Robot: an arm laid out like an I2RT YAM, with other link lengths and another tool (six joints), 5 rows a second.
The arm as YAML. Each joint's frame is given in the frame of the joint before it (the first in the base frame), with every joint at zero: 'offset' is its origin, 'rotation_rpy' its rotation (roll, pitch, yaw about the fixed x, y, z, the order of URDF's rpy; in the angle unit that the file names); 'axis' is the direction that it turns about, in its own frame. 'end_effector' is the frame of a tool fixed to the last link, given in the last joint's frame.
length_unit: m
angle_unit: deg
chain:
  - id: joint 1
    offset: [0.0, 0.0, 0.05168]
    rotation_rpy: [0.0, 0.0, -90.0]
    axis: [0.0, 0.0, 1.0]
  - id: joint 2
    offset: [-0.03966, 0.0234, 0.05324]
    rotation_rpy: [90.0, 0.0, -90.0]
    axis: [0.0, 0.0, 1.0]
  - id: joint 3
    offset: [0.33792, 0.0, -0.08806]
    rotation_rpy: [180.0, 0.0, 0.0]
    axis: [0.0, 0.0, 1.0]
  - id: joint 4
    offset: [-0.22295, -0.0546, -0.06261]
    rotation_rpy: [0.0, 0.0, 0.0]
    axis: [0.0, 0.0, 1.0]
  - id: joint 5
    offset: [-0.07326, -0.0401, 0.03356]
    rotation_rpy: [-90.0, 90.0, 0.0]
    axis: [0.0, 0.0, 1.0]
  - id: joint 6
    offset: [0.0, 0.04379, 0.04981]
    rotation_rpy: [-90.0, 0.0, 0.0]
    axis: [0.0, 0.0, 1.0]
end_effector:
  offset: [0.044, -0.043, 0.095]
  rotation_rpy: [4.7, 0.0, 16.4]
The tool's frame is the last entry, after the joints.
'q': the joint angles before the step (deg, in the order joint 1, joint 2, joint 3, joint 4, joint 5, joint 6). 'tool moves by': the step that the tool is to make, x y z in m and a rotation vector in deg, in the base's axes. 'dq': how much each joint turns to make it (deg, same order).
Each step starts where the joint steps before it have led.
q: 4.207, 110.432, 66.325, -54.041, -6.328, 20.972
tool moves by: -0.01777, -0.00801, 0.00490, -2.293, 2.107, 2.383
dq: 0.000, -1.509, -1.028, -2.929, 2.492, -2.012
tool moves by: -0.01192, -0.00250, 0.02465, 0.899, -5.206, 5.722
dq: 0.395, -6.053, -0.329, -0.808, 0.263, -5.354
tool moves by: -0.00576, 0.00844, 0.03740, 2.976, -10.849, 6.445
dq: 1.704, -8.721, 0.876, 1.114, -1.902, -4.765
